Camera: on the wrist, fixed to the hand. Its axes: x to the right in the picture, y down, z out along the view.
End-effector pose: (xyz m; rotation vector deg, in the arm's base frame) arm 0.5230 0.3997 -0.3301 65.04 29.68 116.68
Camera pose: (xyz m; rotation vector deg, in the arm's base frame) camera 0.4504 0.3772 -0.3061 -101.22 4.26 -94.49
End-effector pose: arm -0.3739 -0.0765 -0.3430 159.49 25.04 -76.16
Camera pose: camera -0.3090 -0.1217 -0.3336 104.16 -104.25 -83.69
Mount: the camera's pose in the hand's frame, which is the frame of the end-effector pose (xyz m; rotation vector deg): 0.0207 0.0595 -0.0488 33.08 -25.69 85.92
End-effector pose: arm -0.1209 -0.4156 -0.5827 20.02 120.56 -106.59
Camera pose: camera -0.1207 -0.3601 -0.6399 62.63 27.96 -70.97
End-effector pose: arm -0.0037 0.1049 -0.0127 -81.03 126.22 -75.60
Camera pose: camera -0.0801 0.1241 -0.0247 14.77 89.63 -42.73
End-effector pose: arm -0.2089 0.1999 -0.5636 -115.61 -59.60 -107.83
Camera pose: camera -0.2132 0.1354 -0.5170 -105.68 4.74 -18.27
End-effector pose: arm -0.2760 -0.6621 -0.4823 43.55 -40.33 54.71
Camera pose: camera -0.3118 -0.5910 -0.4776 52.20 -84.55 140.97
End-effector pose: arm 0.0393 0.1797 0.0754 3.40 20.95 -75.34
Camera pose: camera 0.0890 0.1880 0.0137 24.31 -25.03 6.93
